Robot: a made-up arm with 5 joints.
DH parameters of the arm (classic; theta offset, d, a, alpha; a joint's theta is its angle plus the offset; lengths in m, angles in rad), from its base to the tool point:
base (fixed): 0.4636 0 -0.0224 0
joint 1: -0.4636 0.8 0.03 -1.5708
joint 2: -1.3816 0 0.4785 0
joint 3: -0.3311 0 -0.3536 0
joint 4: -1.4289 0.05 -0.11 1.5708
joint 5: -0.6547 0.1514 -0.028 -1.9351
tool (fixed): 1.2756 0.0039 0 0
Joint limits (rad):
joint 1: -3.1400..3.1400
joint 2: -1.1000..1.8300
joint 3: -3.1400..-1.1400
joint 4: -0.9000..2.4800
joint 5: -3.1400..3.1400
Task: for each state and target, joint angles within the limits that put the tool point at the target. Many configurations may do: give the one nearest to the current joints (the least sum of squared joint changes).
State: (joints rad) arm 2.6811 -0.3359 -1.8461 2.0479 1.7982
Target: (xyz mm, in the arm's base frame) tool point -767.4 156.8 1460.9
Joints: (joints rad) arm 2.8833 0.4206 -2.5678 1.1064 1.5908
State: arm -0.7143 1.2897 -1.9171 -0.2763 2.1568
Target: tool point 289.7 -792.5 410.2
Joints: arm -1.2203 1.4006 -1.7107 -0.2687 2.1737
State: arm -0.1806 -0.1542 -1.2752 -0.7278 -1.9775
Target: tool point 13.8 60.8 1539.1
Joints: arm 0.1601 -0.7660 -1.1606 -0.9000 -1.8176
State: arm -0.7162 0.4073 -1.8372 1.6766 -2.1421
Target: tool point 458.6 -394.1 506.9
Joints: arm -0.7678 1.1064 -1.6191 1.6011 -2.1396
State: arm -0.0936 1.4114 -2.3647 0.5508 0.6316
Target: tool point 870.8 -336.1 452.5
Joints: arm -0.4080 1.3892 -2.1631 0.6288 0.6382
